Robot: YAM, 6 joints.
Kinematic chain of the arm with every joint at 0, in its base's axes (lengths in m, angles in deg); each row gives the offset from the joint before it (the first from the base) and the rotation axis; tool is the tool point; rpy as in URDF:
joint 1: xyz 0 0 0.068 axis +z
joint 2: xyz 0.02 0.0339 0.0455 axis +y
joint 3: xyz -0.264 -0.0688 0 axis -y
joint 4: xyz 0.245 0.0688 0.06 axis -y
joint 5: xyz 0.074 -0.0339 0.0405 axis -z
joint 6: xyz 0.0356 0 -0.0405 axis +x
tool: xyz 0 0 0 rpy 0 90 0
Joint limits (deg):
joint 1: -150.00..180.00
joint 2: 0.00..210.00
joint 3: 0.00..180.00
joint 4: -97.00..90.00
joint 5: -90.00..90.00
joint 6: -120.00..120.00
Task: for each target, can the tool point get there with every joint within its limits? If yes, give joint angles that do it. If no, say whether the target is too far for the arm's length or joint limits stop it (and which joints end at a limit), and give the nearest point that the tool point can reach.
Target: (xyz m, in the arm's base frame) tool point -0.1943 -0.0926 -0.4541
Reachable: no: joint limits stop it (at a limit: joint 1, joint 2) | nearest point -0.1936 -0.1056 -0.3788 | short by 0.076 m
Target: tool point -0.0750 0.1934 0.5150
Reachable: yes | joints 115.57 66.07 94.02 -32.10 26.40 -19.10
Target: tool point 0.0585 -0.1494 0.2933
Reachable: yes | joints -77.29 46.48 45.42 -41.00 -42.86 38.52
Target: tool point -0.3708 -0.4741 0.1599
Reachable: yes | joints -124.87 162.50 135.67 42.90 68.78 73.58
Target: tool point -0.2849 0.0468 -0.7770
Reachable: no: too far | nearest point -0.2642 0.0434 -0.3798 | short by 0.398 m
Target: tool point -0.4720 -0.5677 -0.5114
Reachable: no: too far | nearest point -0.3220 -0.3873 -0.2752 | short by 0.333 m
